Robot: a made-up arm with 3 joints.
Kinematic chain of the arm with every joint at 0, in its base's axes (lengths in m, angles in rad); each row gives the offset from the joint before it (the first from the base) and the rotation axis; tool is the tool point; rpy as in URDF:
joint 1: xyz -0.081 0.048 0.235 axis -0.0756 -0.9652 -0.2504
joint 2: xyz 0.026 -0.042 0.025 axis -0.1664 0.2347 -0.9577
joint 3: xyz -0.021 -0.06 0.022 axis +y
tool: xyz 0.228 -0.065 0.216 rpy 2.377 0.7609 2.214
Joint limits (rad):
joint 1: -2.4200..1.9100
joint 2: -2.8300..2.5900
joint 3: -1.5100..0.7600
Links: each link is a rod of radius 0.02 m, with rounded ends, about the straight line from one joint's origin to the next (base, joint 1, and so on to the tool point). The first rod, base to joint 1, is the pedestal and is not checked.
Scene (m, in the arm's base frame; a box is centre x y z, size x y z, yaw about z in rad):
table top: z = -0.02
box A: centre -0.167 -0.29 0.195 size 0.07 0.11 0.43 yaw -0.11
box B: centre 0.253 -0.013 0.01 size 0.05 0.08 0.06 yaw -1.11
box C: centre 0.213 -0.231 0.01 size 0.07 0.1 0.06 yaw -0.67
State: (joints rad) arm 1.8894 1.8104 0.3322
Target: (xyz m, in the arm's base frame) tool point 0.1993 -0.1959 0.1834
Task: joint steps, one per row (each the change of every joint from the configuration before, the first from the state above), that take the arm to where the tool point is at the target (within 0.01 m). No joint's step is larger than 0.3 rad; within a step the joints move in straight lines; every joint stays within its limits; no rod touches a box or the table.
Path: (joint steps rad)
1: -0.2885 -0.0779 -0.1237
2: -0.2884 -0.0780 -0.1237
3: -0.2885 -0.0779 -0.1237
4: -0.2884 -0.0779 -0.1237
5: -0.2885 -0.0779 -0.1237
6: -0.2884 -0.0780 -0.1237
7: -0.2885 -0.0779 -0.1237
8: -0.0850 -0.2024 0.2867
9: -0.0850 -0.2024 0.2868
10: -0.0850 -0.2024 0.2867
11: -0.0850 -0.2024 0.2868

